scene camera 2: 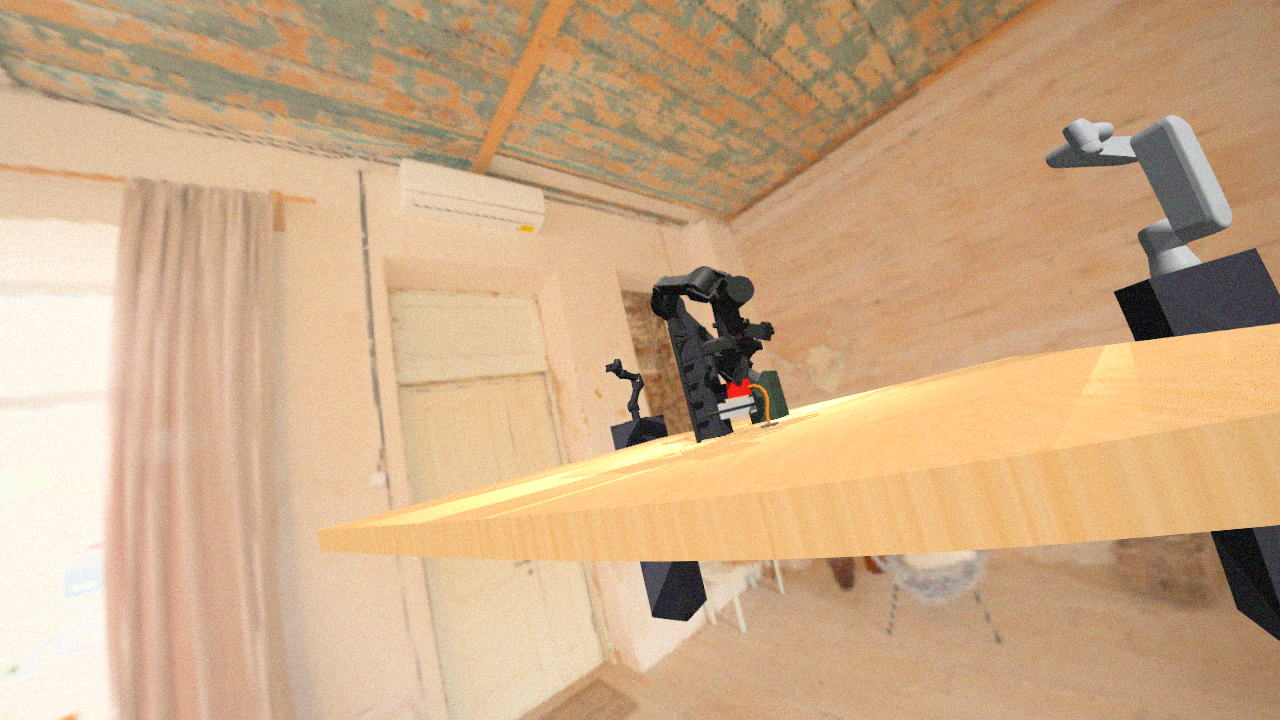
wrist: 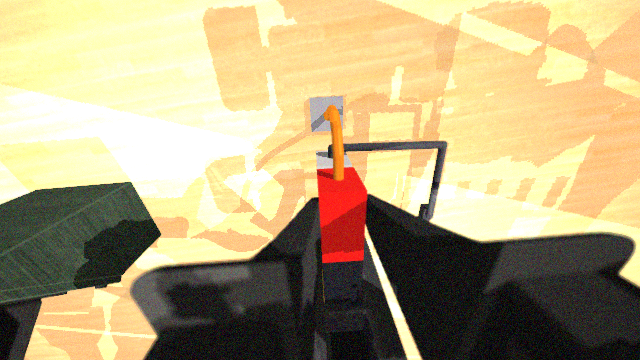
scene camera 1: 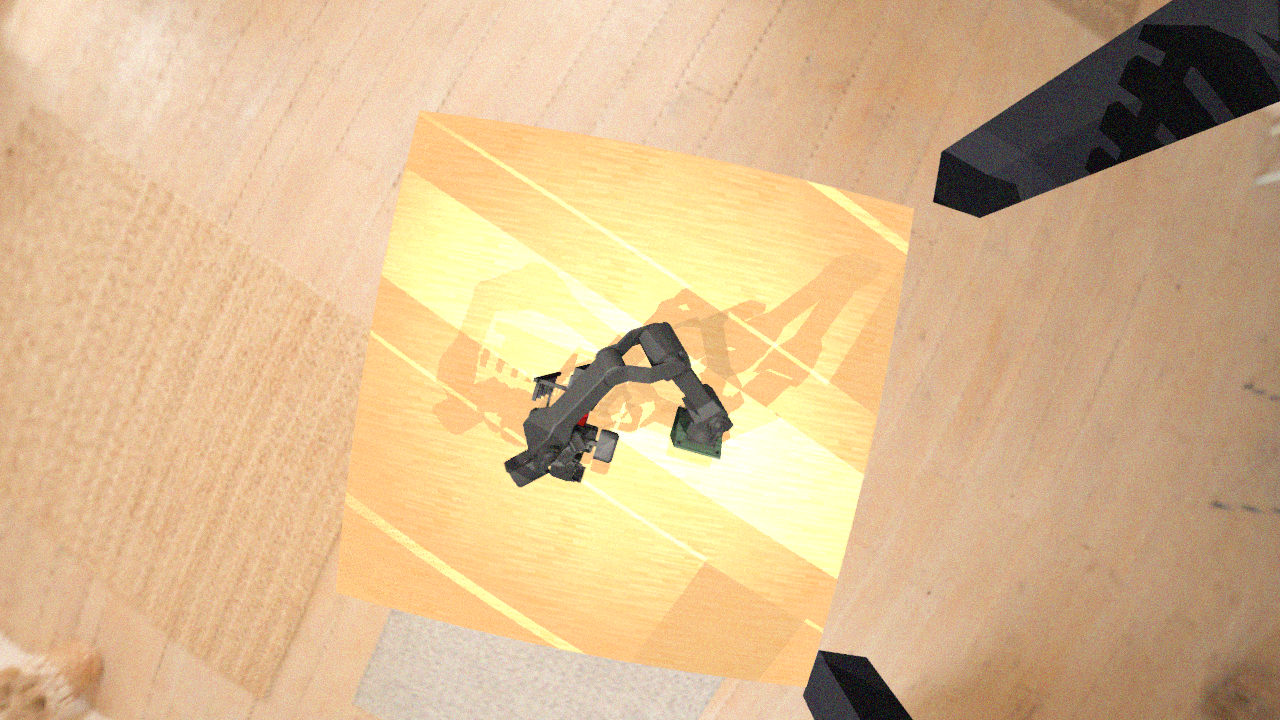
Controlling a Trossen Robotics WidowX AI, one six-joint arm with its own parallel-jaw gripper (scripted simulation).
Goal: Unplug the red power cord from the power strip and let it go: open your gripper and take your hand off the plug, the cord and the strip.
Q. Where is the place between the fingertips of my gripper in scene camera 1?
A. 578, 426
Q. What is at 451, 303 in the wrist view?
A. My gripper.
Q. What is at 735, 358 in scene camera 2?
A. My gripper.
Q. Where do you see a red plug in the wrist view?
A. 342, 203
